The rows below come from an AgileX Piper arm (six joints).
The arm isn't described. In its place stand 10 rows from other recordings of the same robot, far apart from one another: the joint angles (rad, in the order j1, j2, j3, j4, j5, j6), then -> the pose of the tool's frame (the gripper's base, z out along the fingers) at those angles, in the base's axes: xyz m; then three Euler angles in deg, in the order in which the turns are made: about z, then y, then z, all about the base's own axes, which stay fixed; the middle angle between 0 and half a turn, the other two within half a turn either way.
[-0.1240, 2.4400, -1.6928, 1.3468, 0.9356, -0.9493] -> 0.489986, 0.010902, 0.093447, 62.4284, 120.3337, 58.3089
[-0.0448, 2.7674, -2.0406, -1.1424, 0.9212, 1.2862] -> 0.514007, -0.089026, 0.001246, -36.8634, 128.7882, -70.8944
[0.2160, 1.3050, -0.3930, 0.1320, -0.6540, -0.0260] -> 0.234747, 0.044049, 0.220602, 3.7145, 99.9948, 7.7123
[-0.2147, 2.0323, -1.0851, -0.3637, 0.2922, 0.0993] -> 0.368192, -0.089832, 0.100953, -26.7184, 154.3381, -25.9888
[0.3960, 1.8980, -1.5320, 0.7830, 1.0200, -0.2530] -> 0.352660, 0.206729, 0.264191, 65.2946, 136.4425, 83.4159
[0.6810, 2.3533, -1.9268, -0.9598, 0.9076, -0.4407] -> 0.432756, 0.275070, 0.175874, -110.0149, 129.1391, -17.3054
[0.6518, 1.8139, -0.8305, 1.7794, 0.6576, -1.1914] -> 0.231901, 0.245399, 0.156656, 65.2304, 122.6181, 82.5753
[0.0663, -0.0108, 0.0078, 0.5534, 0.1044, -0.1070] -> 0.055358, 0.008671, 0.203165, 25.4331, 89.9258, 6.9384
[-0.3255, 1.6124, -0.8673, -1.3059, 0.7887, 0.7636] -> 0.266784, -0.155801, 0.215036, -66.8974, 125.3032, -75.6819
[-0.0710, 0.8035, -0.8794, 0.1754, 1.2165, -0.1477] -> 0.121158, 0.006314, 0.337690, 10.9220, 148.7497, 14.3218
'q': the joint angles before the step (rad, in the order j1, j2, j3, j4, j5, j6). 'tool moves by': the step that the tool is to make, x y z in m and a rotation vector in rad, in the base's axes. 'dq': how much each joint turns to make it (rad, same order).
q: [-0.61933, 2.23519, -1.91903, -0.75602, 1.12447, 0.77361]
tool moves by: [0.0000, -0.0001, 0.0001, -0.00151, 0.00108, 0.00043]
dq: [0.00007, 0.00015, -0.00026, -0.00188, 0.00013, -0.00003]
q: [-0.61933, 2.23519, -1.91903, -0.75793, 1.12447, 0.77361]
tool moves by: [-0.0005, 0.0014, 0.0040, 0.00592, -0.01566, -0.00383]
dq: [0.00002, -0.00992, -0.00022, 0.01445, 0.00106, -0.00008]
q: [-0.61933, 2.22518, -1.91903, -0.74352, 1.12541, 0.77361]
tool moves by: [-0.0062, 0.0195, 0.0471, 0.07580, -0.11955, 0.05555]
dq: [0.00348, -0.11816, -0.00021, 0.16694, 0.00673, -0.10692]
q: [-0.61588, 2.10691, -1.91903, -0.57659, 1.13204, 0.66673]
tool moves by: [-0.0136, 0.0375, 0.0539, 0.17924, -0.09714, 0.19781]
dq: [0.00105, -0.14987, 0.00003, 0.30753, 0.07520, -0.27697]
